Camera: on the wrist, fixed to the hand. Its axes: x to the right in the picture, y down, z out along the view.
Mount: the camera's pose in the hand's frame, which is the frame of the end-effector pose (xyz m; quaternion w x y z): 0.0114 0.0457 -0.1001 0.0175 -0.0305 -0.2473 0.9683
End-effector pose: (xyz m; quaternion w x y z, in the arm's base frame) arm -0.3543 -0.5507 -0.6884 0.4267 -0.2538 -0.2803 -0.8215
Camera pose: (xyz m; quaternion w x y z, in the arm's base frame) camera -0.3393 -0.6467 -0.7412 0.7259 -0.4920 0.1604 0.4530
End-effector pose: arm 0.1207 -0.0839 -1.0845 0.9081 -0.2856 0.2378 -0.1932
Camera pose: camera 0.0855 -0.0973 -1.1885 0.2531 0.1498 0.0620 0.9538
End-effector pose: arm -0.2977 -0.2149 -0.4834 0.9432 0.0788 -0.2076 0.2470
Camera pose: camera -0.2762 -0.1453 -0.5666 0.2716 0.1673 0.3207 -0.8918
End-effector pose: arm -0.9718 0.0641 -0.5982 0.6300 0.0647 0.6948 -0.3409
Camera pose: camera -1.0335 0.1505 -0.6292 0.5149 0.5704 -0.1959 0.6092
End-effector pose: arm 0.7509 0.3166 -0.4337 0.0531 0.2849 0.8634 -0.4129
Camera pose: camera 0.7803 0.4188 -0.4032 0.6230 0.7373 -0.2613 0.0001
